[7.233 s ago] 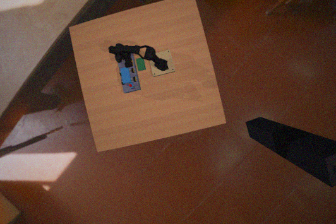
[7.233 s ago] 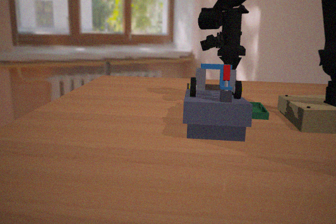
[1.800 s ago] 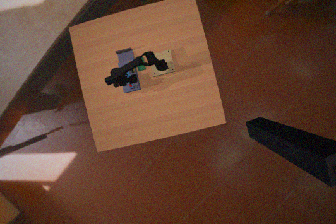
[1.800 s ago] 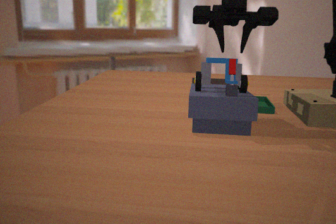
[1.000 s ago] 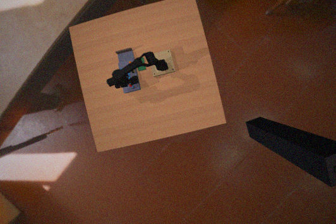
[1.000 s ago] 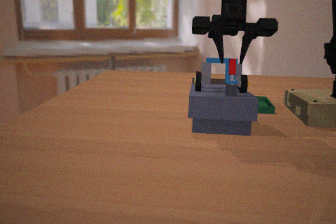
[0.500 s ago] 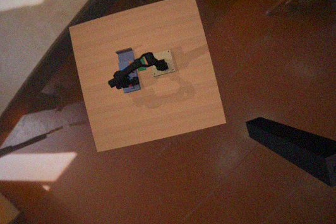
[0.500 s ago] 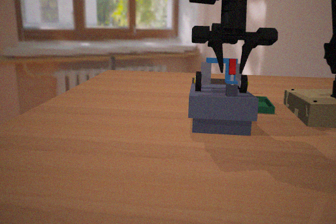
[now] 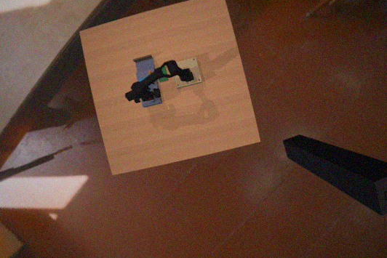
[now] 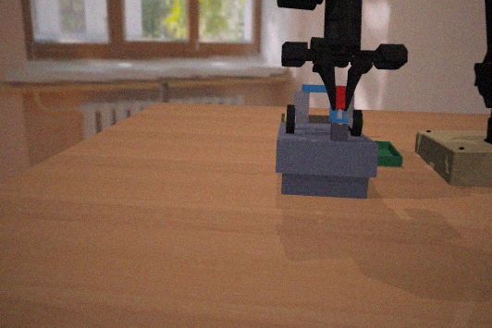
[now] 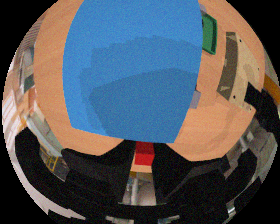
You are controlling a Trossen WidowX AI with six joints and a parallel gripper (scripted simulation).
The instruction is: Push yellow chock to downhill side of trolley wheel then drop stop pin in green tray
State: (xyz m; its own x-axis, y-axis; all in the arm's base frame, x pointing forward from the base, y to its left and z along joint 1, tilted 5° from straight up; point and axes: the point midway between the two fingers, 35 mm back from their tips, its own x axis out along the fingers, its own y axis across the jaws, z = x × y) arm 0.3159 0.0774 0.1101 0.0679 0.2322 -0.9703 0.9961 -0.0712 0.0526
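Right now the red-headed stop pin is right at my gripper tip. Also, from my gripper tip: yellow chock: 5 cm behind, 18 cm to the right, 5 cm below; trolley: 1 cm ahead, 10 cm to the right, 2 cm below.
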